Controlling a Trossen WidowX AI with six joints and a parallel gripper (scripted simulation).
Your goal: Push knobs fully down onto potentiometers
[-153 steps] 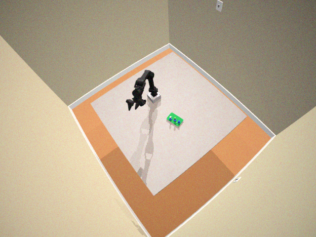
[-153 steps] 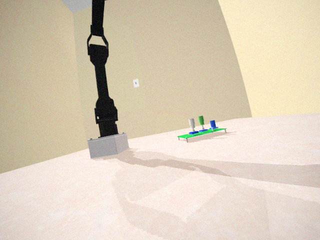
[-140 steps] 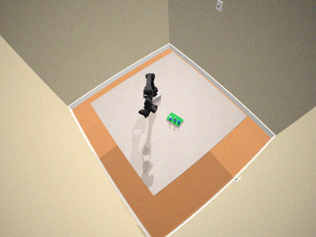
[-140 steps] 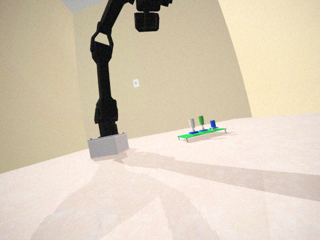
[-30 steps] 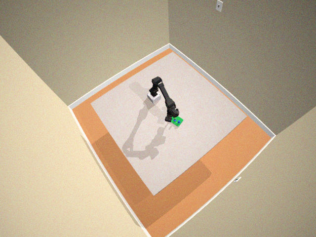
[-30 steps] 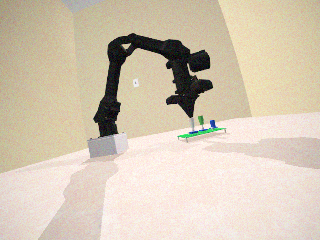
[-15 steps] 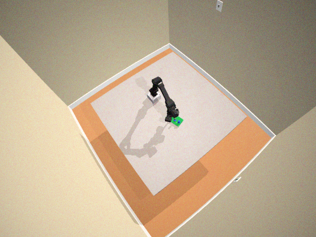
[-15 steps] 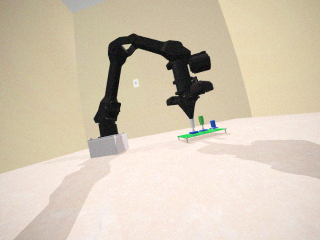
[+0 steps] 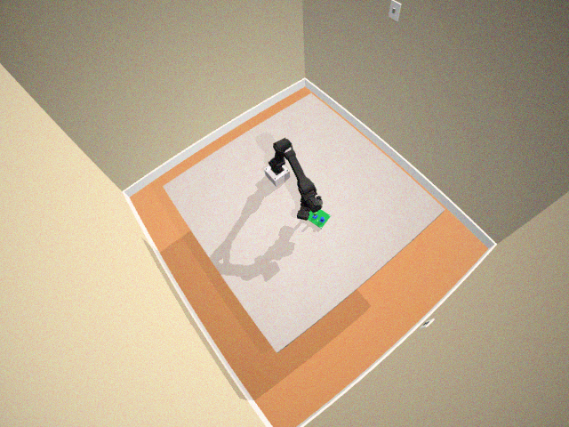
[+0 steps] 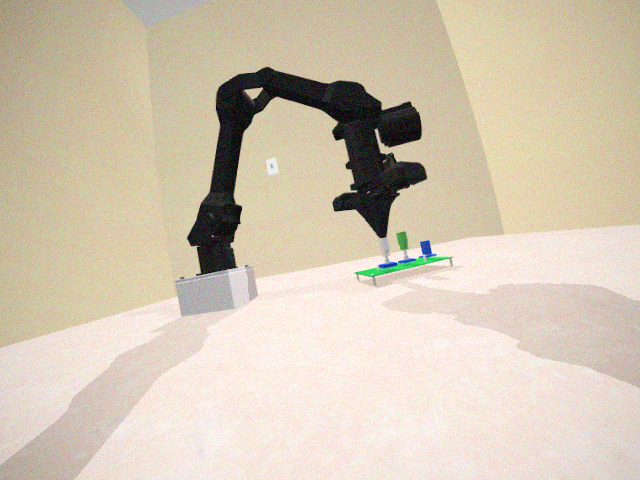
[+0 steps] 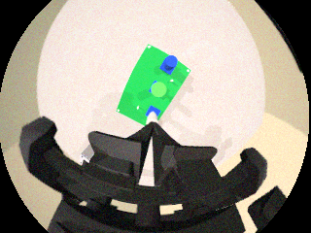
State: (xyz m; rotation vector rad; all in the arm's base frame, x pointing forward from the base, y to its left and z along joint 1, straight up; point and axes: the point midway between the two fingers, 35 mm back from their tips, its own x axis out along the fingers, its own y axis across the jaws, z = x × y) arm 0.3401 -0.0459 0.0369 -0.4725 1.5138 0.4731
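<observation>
My gripper tip is 10 mm above the white knob. Also, from my gripper tip: green knob 40 mm ahead, 30 mm to the left, 20 mm below.
</observation>
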